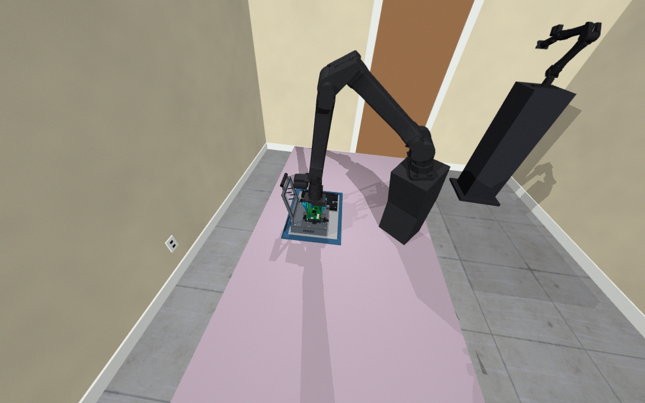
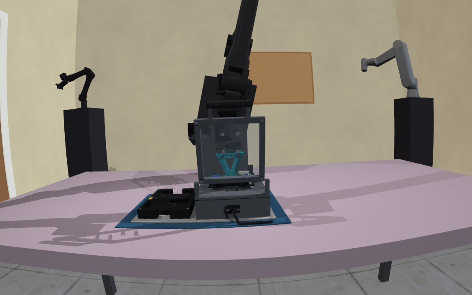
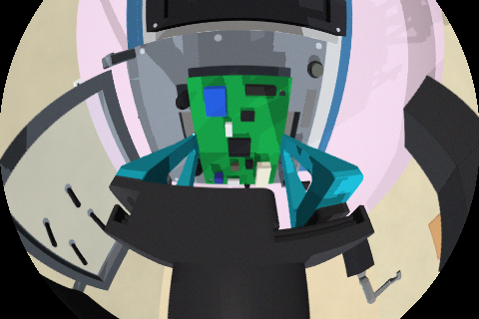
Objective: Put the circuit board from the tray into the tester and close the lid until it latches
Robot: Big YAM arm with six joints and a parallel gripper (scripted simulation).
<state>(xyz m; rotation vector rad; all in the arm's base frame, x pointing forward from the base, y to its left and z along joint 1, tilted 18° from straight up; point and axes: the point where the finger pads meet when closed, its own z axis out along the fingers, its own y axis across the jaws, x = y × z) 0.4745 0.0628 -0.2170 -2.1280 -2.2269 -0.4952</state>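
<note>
Now: hand right at the green circuit board. Round my hand: pin plate 20 mm below, 10 mm to the left; then lid 120 mm ahead, 90 mm above, 10 mm to the left.
</note>
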